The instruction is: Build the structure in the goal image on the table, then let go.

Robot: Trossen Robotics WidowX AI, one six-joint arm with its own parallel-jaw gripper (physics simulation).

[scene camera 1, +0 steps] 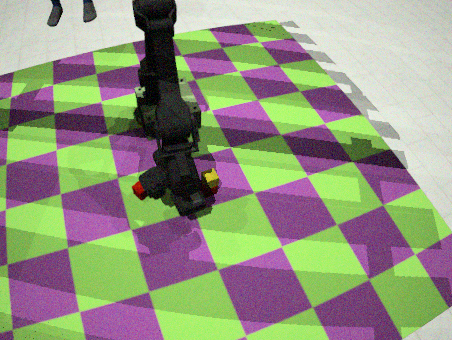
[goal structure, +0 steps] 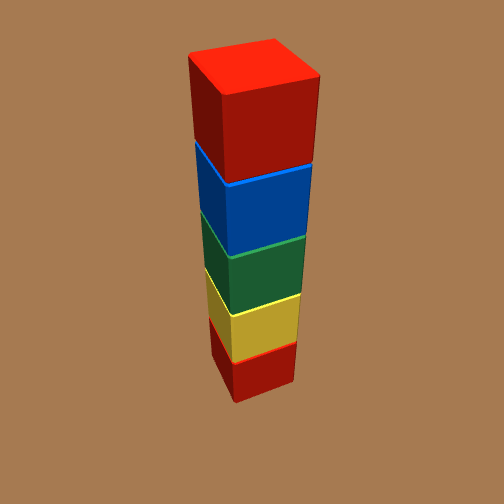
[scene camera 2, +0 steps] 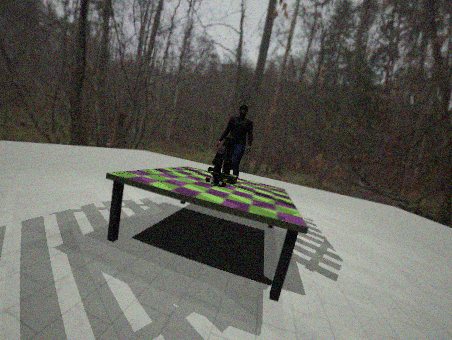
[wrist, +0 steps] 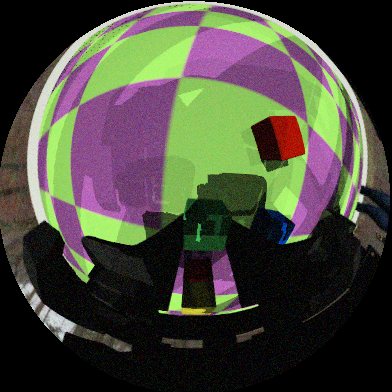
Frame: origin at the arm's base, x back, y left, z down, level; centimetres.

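Seen in the pictures: gripper, fingertip midpoint: (scene camera 2: 214,183) (wrist: 203,220); arm's base, link origin: (scene camera 1: 155,96) (scene camera 2: 226,174).
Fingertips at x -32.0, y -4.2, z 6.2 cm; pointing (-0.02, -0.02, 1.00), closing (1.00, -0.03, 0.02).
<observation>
Offsets run from my fingertips to a thing's top centre. Level surfaces: height alone.
My gripper (scene camera 1: 172,196) (wrist: 203,220) is low over the table and shut on a green cube {dx +0.0, dy +0.0, dz -2.2 cm} (wrist: 205,232), which sits between the fingertips in the wrist view. The arm hides most of this cube in scene camera 1. A yellow cube {dx +0.3, dy +8.3, dz -5.5 cm} (scene camera 1: 211,177) (wrist: 198,296) sits on top of a red cube {dx +0.2, dy +7.9, dz -2.2 cm} (scene camera 1: 215,190) (wrist: 198,268), beside the gripper. Another red cube {dx +5.7, dy -8.2, dz -2.2 cm} (scene camera 1: 139,190) (wrist: 291,137) lies apart on the other side. A blue cube {dx +7.2, dy +0.5, dz -2.2 cm} (wrist: 274,227) is close beside one finger in the wrist view, partly covered by it; the arm hides it in scene camera 1.
The checkered table {dz +1.1 cm} (scene camera 1: 300,280) (scene camera 2: 192,191) has green and purple squares crossed by shadows. The black arm (scene camera 1: 172,112) reaches over the cubes from the far side. A person (scene camera 2: 239,132) stands behind the table.
</observation>
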